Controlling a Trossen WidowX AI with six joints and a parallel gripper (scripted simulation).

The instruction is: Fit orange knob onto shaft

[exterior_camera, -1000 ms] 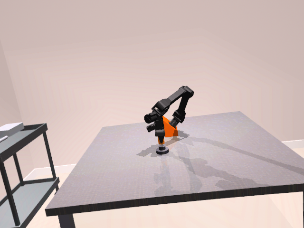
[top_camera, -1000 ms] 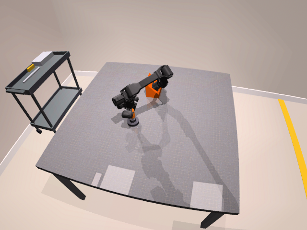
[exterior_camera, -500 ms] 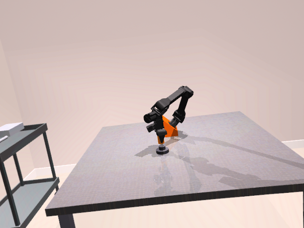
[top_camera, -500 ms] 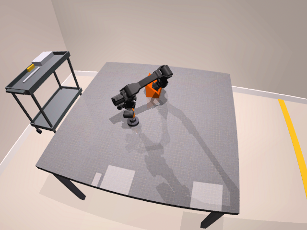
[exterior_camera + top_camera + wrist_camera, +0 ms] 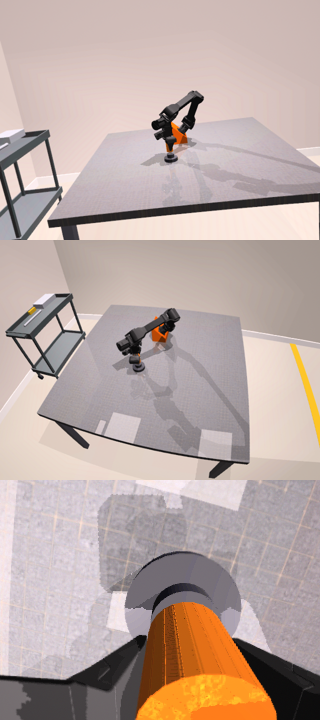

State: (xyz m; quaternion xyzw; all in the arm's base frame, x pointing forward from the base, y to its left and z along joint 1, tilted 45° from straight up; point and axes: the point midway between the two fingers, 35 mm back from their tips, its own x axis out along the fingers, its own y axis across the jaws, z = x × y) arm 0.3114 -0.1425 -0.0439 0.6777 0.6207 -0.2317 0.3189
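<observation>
Right now my gripper tip is 30 mm below the orange knob. From my gripper tip the other things lie so: round pedestal (40 mm below).
</observation>
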